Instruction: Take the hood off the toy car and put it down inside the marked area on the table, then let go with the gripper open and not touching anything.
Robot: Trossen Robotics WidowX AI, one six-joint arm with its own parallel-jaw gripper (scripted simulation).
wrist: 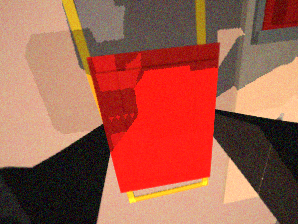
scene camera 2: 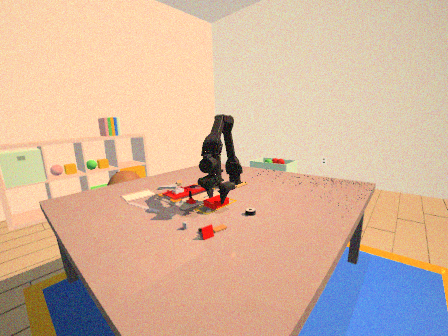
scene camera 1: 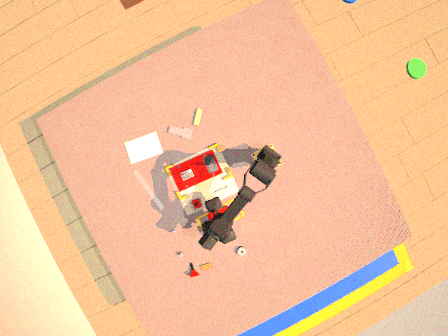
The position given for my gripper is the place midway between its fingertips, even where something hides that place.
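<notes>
My gripper (wrist: 158, 122), carrying a red hood (wrist: 157, 106). White sheet (scene camera 1: 145, 147), out of frame in the wrist view. Toy car (scene camera 1: 205, 166), out of frame in the wrist view.
</notes>
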